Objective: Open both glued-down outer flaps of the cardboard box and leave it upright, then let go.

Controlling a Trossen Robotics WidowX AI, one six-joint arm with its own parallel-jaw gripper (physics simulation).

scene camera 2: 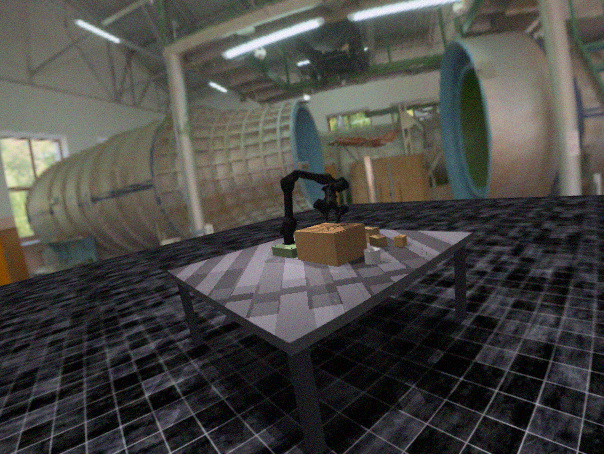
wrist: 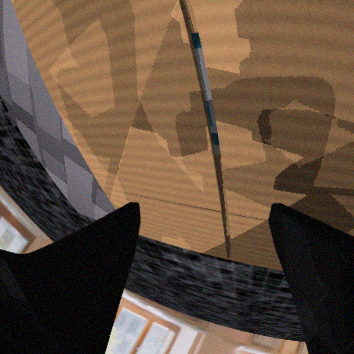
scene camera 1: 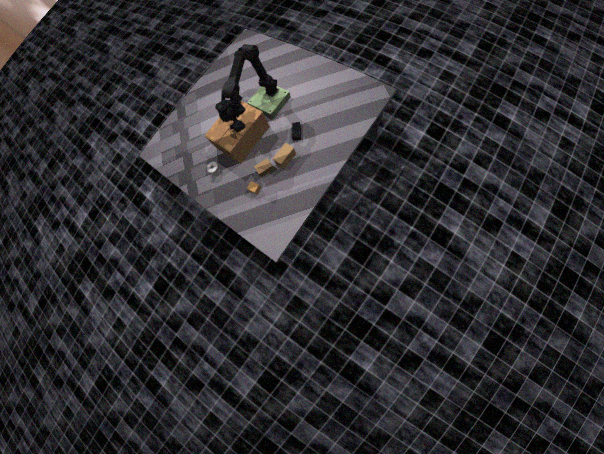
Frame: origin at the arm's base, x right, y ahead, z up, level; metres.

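Seen in the pictures: gripper, fingertip midpoint: (scene camera 2: 332, 221) (wrist: 206, 212) (scene camera 1: 227, 125); arm's base at its link origin: (scene camera 2: 289, 243) (scene camera 1: 272, 91).
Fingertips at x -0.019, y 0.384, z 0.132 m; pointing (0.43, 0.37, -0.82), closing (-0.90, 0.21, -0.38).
Observation:
Offsets run from my fingertips to a thing's top centre. "spot": to the spot under its first point. Level surfaces: height alone.
The brown cardboard box @(dz -0.028, dx +0.004, dy -0.033 m) (scene camera 1: 251, 142) (scene camera 2: 320, 248) stands upright on the table beside the arm's base. In the wrist view its left outer flap @(spot: dz -0.029, dx +0.060, dy -0.062 m) (wrist: 95, 65) and right outer flap @(spot: dz -0.029, dx -0.029, dy -0.061 m) (wrist: 285, 50) lie nearly flat across the top, with a narrow seam @(spot: dz -0.045, dx +0.011, dy -0.038 m) (wrist: 203, 87) between them. Teal and grey patches show in the seam. My gripper (scene camera 1: 238, 125) (scene camera 2: 338, 219) (wrist: 206, 212) is open and empty, pointing down close above the box top. In the wrist view the seam's near end lies between the spread fingers, nearer the right one. Whether a fingertip touches the cardboard cannot be told.
The arm's green base plate (scene camera 1: 259, 103) (scene camera 2: 284, 251) is beside the box. A white roll @(dz -0.123, dx +0.001, dy +0.236 m) (scene camera 1: 208, 169) (scene camera 2: 372, 256) and three small brown blocks @(dz -0.104, dx -0.334, dy -0.058 m) (scene camera 1: 284, 155) @(dz -0.134, dx -0.267, dy +0.061 m) (scene camera 1: 262, 167) @(dz -0.134, dx -0.295, dy +0.192 m) (scene camera 1: 253, 187) stand near the box. A black block @(dz -0.151, dx -0.279, dy -0.238 m) (scene camera 1: 296, 131) lies on the striped-shadowed table @(dz -0.184 m) (scene camera 1: 275, 240) (scene camera 2: 295, 320).

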